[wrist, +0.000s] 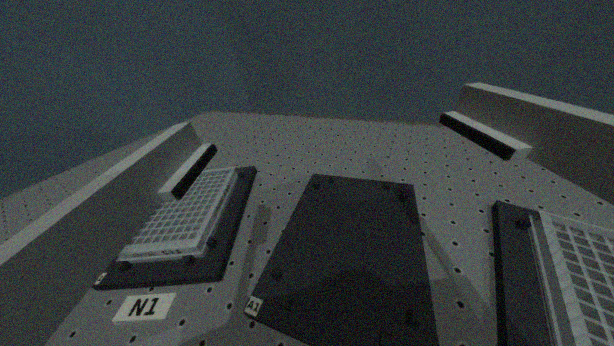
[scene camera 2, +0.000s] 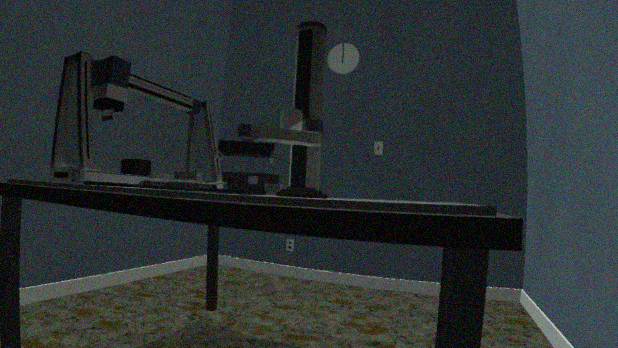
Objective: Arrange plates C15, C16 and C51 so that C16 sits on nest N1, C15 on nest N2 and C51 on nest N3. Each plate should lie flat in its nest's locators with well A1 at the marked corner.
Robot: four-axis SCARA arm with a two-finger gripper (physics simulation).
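Frame: origin at the arm's base, x ahead, y left, z up, level; metres.
Seen in the pictures: gripper, fingertip midpoint: (wrist: pixel 324 119) (scene camera 2: pixel 243 153).
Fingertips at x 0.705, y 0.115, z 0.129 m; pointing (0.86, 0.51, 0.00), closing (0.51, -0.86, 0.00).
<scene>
Pixels of each thing's top centre, then the offset from my fingertips to it. "spot": a spot on its surface instead. Level surfaces: height alone.
- clear gridded plate at its top centre: (wrist: pixel 187 200) (scene camera 2: pixel 299 187) dx -0.043, dy +0.161, dz -0.090 m
- dark nest N1 at its top centre: (wrist: pixel 189 203) (scene camera 2: pixel 299 189) dx -0.043, dy +0.161, dz -0.094 m
- middle dark nest at its top centre: (wrist: pixel 349 226) (scene camera 2: pixel 236 186) dx +0.000, dy -0.017, dz -0.094 m
- right nest at a spot on its surface: (wrist: pixel 517 280) spot: dx +0.008, dy -0.132, dz -0.104 m
- hanging head at a spot on its surface: (scene camera 2: pixel 111 75) spot: dx +0.072, dy -0.581, dz +0.293 m
- dark block at a spot on its surface: (scene camera 2: pixel 136 166) spot: dx -0.140, dy -0.642, dz -0.028 m
- dark box at a spot on its surface: (scene camera 2: pixel 250 182) spot: dx -0.739, dy -0.444, dz -0.055 m
- perforated board at its surface level: dz -0.116 m
My gripper (scene camera 2: pixel 246 155) (wrist: pixel 324 119) is open and empty. In the wrist view its fingers stand wide apart, high over the nests. A clear gridded plate (wrist: pixel 182 215) lies on the dark nest N1 (wrist: pixel 235 220) at left; the print on its near edge is blurred but looks like C15. The middle dark nest (wrist: pixel 350 250) is bare, with an A1 mark at its near left corner; its number does not show. Another gridded plate (wrist: pixel 582 280) lies on the right nest (wrist: pixel 517 280), partly cut off, its label not visible. The plates cannot be made out in the scene view.
The arm's column (scene camera 2: pixel 311 75) stands on the table (scene camera 2: pixel 350 220). A gantry frame (scene camera 2: pixel 72 120) with a hanging head (scene camera 2: pixel 111 75) stands at left, with a dark block (scene camera 2: pixel 136 166) low inside it. A dark box (scene camera 2: pixel 250 182) stands below my gripper. The nests lie on a perforated board (wrist: pixel 320 145).
</scene>
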